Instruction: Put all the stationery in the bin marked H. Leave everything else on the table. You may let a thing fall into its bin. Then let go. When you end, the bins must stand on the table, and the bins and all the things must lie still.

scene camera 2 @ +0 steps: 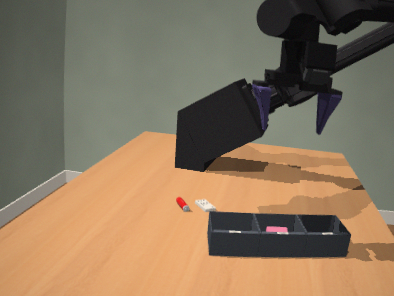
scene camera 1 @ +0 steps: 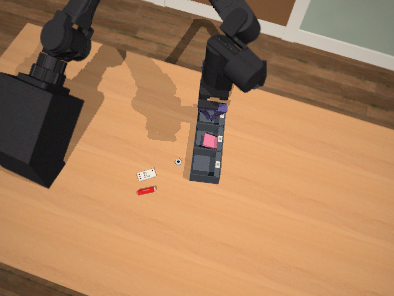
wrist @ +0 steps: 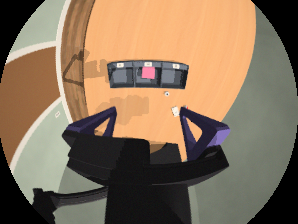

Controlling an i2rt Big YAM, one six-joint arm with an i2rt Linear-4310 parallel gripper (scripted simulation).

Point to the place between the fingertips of my gripper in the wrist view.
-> At 148,109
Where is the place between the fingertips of my gripper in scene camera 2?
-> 291,132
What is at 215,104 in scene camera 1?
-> My gripper.
